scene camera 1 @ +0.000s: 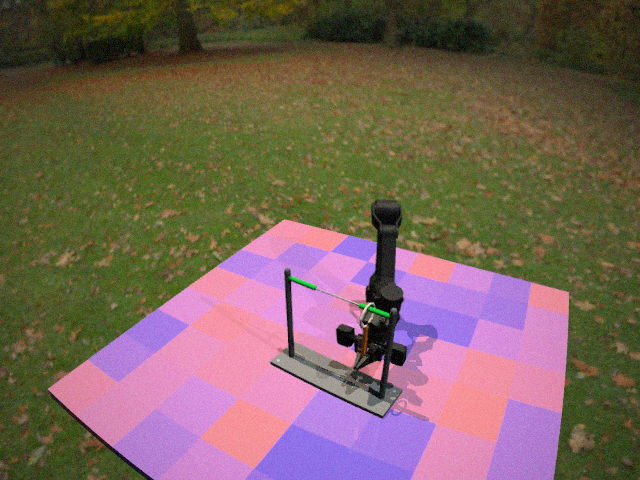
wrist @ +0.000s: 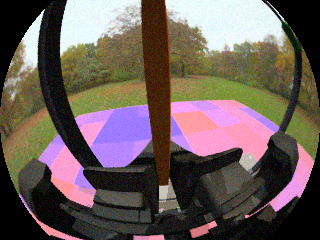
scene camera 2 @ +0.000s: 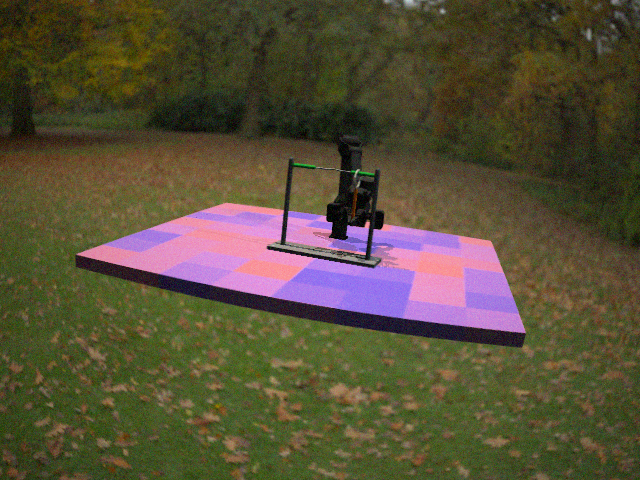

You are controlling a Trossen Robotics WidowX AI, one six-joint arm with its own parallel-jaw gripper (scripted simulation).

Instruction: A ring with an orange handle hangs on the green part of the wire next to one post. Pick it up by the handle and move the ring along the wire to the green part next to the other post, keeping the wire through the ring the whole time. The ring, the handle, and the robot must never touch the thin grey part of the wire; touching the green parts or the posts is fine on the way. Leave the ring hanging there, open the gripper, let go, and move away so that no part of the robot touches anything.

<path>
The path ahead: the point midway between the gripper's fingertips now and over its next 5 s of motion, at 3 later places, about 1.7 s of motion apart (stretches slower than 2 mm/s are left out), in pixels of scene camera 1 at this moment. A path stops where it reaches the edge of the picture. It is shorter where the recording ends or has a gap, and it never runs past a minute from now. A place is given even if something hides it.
My gripper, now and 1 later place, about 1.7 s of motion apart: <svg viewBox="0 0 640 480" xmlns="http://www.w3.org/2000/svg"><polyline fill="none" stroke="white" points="355,368 371,344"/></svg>
</path>
